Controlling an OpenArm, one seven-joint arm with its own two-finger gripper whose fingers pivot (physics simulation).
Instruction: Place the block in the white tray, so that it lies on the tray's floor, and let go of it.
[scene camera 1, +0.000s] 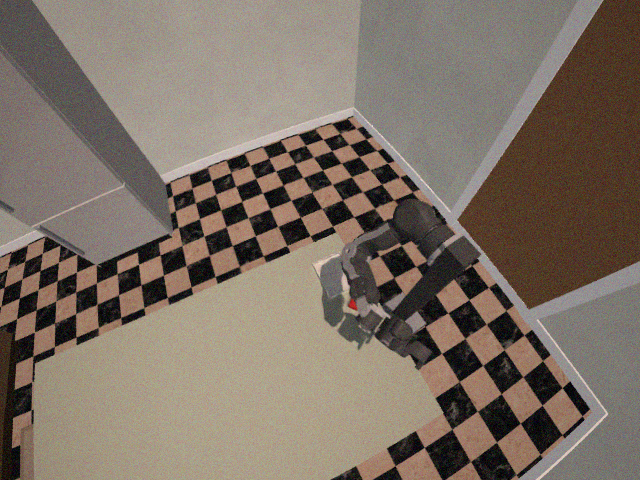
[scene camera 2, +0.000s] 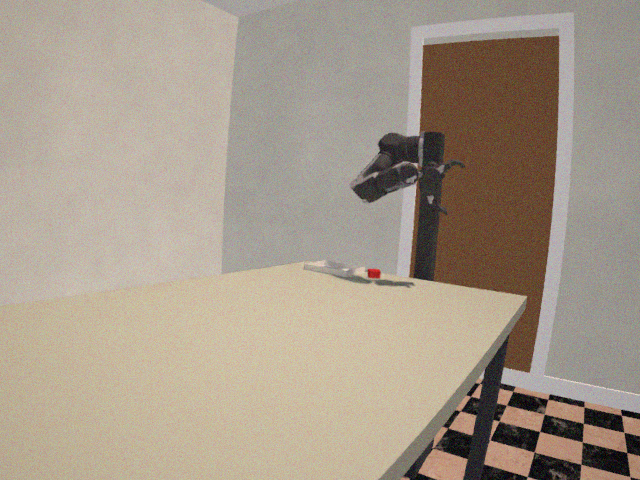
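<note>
The red block (scene camera 1: 352, 304) (scene camera 2: 373, 273) rests on the table beside the white tray, outside it. In scene camera 1 the arm hides part of the block. The white tray (scene camera 1: 320, 262) (scene camera 2: 312, 267) lies near the table's edge on the robot's side, partly hidden by the arm in scene camera 1 and partly in shadow. My gripper (scene camera 1: 424, 355) (scene camera 2: 454, 189) is open and empty, its fingers spread wide. It is high above the table's level, away from the block, pointing to the right in scene camera 2.
The pale table (scene camera 1: 206, 372) (scene camera 2: 232, 361) stands on a checkered floor. The robot's dark column (scene camera 2: 426, 248) rises behind the table's far edge, in front of a brown door (scene camera 1: 563, 180) (scene camera 2: 496, 206). A grey cabinet (scene camera 1: 67, 155) stands by the wall at the left of scene camera 1.
</note>
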